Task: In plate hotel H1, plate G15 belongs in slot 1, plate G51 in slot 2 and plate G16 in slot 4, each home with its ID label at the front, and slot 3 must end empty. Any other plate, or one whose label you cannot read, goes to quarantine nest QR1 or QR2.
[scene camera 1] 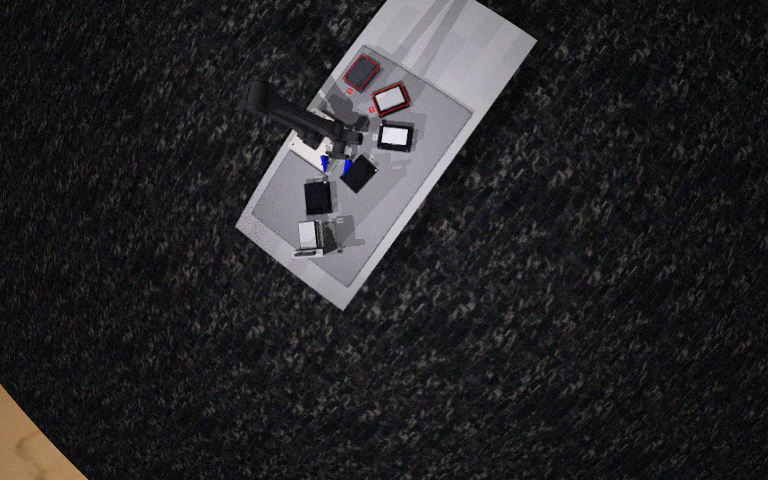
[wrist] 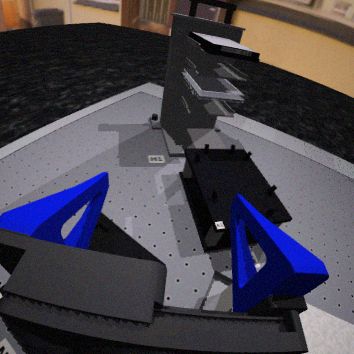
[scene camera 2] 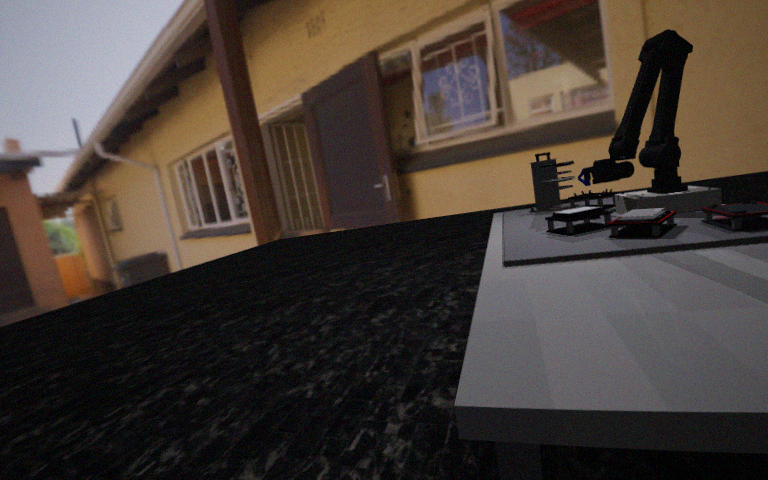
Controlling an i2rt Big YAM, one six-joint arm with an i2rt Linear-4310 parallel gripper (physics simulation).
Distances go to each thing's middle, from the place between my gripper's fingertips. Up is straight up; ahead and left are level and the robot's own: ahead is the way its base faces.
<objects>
Right now the black nest block (scene camera 1: 360, 172) is 60 mm ahead of my hand, 80 mm to the left of it and 140 mm below it.
</objects>
